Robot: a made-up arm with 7 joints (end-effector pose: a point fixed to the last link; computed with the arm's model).
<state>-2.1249 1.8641 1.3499 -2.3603 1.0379 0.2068 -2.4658</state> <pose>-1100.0 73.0 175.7 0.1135 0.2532 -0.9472 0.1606</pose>
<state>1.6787 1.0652 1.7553 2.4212 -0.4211 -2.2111 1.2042</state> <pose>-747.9 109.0 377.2 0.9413 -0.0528 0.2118 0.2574</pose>
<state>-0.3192 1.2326 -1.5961 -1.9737 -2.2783 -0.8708 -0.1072</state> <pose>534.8 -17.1 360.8 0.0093 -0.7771 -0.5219 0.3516</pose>
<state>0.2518 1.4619 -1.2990 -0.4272 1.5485 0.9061 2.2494</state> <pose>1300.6 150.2 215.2 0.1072 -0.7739 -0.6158 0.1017</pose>
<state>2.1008 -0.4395 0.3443 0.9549 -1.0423 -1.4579 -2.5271</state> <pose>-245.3 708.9 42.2 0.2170 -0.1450 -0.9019 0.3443</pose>
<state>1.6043 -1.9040 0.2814 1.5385 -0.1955 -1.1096 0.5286</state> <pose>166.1 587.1 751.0 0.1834 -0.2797 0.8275 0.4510</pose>
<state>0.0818 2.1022 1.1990 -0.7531 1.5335 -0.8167 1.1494</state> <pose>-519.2 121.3 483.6 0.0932 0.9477 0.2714 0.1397</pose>
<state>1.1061 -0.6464 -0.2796 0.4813 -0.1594 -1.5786 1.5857</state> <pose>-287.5 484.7 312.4 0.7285 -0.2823 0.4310 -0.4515</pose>
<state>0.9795 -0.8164 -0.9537 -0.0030 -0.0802 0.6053 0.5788</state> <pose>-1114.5 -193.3 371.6 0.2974 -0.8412 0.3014 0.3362</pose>
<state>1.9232 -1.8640 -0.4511 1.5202 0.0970 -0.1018 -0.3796</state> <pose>168.1 885.2 760.0 0.1083 -0.0181 -0.7893 -0.6041</pose>
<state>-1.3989 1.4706 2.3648 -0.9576 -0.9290 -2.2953 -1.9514</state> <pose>-295.7 766.2 298.0 0.0019 0.0422 0.9971 0.0635</pose>
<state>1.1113 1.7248 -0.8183 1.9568 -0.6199 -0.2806 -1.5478</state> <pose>138.0 659.4 -158.6 0.6803 -0.3787 -0.5914 0.2099</pose>
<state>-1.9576 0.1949 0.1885 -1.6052 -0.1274 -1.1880 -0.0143</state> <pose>-127.3 -292.4 -430.1 0.0438 0.0634 0.8435 -0.5316</pose>
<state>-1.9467 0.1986 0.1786 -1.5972 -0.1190 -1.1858 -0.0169</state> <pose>-124.4 -304.2 -420.6 0.0466 0.0654 0.8398 -0.5370</pose>
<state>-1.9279 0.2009 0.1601 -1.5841 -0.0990 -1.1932 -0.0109</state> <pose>-123.6 -323.4 -405.0 0.0446 0.0686 0.8349 -0.5442</pose>
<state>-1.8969 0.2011 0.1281 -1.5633 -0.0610 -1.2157 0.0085</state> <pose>-126.3 -353.1 -378.8 0.0357 0.0734 0.8283 -0.5543</pose>
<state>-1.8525 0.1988 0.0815 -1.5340 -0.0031 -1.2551 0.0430</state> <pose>-132.9 -391.2 -339.1 0.0199 0.0800 0.8197 -0.5669</pose>
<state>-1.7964 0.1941 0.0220 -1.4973 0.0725 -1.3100 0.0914</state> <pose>-143.7 -432.1 -285.2 0.0010 -0.0875 -0.8090 0.5813</pose>
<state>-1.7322 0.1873 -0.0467 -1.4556 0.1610 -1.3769 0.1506</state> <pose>-158.4 -469.1 -219.5 0.0245 -0.0945 -0.7966 0.5966</pose>
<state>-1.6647 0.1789 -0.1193 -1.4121 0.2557 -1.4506 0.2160</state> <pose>-176.6 -496.7 -147.3 0.0486 -0.0995 -0.7829 0.6122</pose>
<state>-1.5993 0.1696 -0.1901 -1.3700 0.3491 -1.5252 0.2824</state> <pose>-196.9 -513.1 -75.8 0.0715 -0.1018 -0.7685 0.6276</pose>
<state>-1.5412 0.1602 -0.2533 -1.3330 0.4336 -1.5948 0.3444</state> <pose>-218.1 -519.7 -12.2 0.0926 -0.1014 -0.7543 0.6420</pose>
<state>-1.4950 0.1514 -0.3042 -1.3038 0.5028 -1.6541 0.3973</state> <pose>-237.9 -520.1 37.9 0.1108 -0.0993 -0.7416 0.6541</pose>
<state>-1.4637 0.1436 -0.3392 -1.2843 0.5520 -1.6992 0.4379</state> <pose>-254.4 -518.3 71.3 0.1257 -0.0972 -0.7320 0.6625</pose>
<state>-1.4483 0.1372 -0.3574 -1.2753 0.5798 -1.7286 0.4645</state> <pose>-266.5 -516.9 87.4 0.1370 -0.0957 -0.7266 0.6664</pose>
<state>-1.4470 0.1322 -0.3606 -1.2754 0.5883 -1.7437 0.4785</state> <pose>-274.1 -517.0 88.2 0.1450 -0.0952 -0.7257 0.6658</pose>
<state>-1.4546 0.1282 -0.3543 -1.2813 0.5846 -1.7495 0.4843</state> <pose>-278.7 -517.8 79.4 0.1509 -0.0954 -0.7277 0.6623</pose>
